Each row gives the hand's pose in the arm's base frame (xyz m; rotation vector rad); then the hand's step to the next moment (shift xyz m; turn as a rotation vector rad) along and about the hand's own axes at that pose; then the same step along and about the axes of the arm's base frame.
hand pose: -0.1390 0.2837 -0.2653 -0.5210 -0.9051 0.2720
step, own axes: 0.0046 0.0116 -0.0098 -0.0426 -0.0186 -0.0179
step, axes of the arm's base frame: 0.0105 0.0087 -0.0081 -0.0108 -0.0399 -0.0278
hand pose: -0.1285 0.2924 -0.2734 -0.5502 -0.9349 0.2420
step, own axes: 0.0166 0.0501 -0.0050 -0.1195 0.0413 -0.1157
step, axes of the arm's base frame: 0.0155 0.0473 -0.0182 0.0264 -0.0560 -0.1598
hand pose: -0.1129 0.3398 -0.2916 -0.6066 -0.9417 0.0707
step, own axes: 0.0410 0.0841 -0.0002 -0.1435 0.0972 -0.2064
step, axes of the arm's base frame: 0.0415 0.0828 -0.0134 0.0935 -0.0584 -0.2459
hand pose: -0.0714 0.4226 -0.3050 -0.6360 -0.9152 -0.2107
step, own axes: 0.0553 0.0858 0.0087 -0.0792 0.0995 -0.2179
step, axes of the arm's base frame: 0.0644 0.0788 0.0114 0.1411 -0.0575 -0.2011
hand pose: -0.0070 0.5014 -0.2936 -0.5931 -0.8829 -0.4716
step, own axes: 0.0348 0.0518 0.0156 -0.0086 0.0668 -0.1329
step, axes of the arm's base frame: 0.0417 0.0439 0.0217 0.1117 -0.0360 -0.0918
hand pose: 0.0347 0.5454 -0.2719 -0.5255 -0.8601 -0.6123
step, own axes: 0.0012 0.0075 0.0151 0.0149 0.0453 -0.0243
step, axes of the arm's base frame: -0.0023 0.0147 0.0079 0.0513 0.0123 -0.0092
